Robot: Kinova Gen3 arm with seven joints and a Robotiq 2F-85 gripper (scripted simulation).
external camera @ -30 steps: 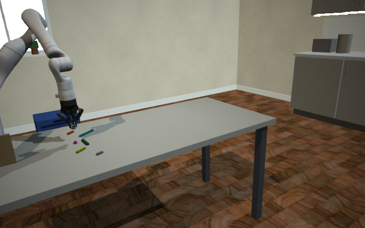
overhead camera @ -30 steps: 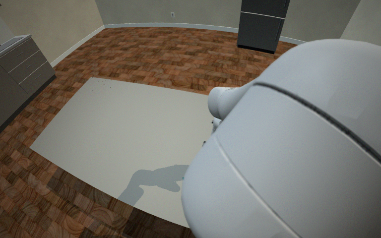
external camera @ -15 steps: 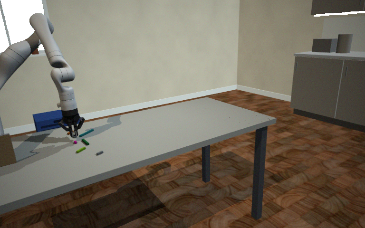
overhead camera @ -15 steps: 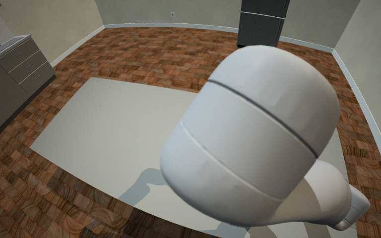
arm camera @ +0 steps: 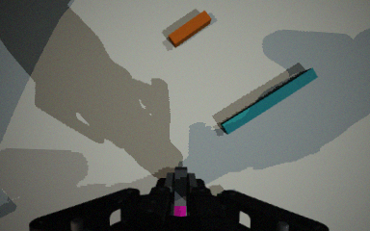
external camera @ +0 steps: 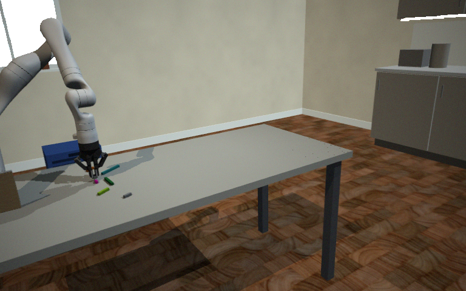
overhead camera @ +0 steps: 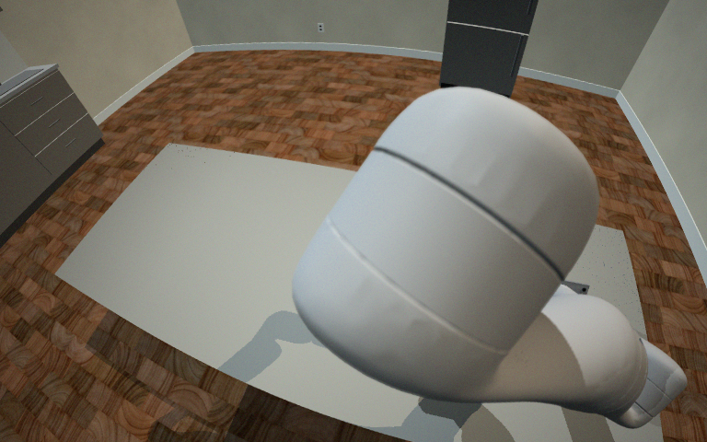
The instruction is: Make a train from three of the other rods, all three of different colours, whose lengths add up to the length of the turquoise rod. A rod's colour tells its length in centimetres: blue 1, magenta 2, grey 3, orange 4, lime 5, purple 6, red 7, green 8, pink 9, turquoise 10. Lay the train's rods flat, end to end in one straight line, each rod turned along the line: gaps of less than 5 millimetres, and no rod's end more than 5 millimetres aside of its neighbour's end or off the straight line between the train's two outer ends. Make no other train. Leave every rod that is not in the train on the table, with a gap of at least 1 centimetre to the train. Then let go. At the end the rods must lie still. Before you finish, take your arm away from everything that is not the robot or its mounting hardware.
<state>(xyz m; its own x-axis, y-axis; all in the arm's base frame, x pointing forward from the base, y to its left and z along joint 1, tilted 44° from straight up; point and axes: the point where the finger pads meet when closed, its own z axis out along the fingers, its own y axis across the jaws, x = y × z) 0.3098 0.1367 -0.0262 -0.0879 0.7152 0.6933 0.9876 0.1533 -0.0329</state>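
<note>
Right now my hand is 30 mm to the left of the magenta rod and 30 mm above it. The rest, counted from my hand: turquoise rod: 70 mm ahead, 80 mm to the left, 30 mm below; then orange rod: 10 mm behind, 140 mm to the left, 30 mm below; then green rod: 50 mm ahead, 50 mm to the right, 30 mm below.
</note>
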